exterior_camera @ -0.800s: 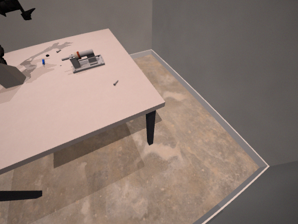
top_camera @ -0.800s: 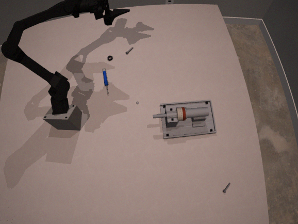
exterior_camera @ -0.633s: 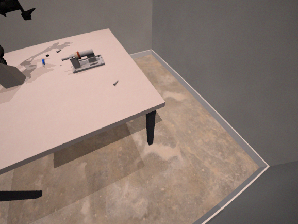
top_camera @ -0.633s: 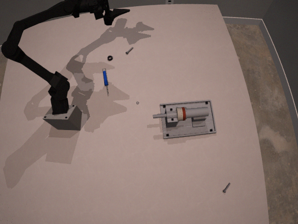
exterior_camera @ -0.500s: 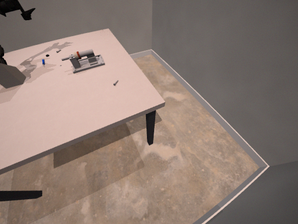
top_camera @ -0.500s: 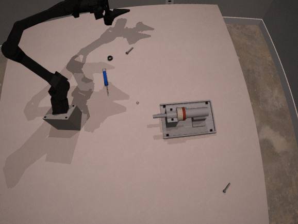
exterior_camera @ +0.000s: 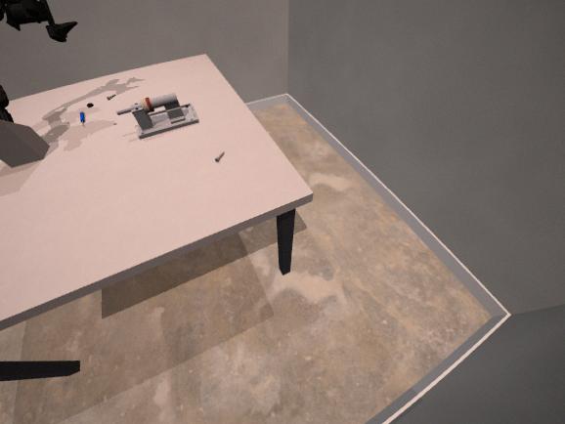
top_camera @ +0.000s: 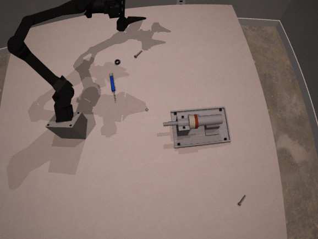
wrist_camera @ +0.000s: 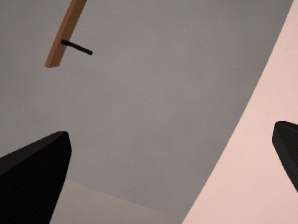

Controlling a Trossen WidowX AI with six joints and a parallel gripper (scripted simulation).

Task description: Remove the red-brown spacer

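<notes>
My hand is 36 cm to the left of the grey shaft, 26 cm above it and 11 cm short of it. Also, from my hand: dark ring (34 cm below, 12 cm behind); then blue screwdriver (33 cm below, 15 cm behind, 13 cm to the right); then cream spacer (36 cm to the right, 26 cm below, 13 cm ahead).
</notes>
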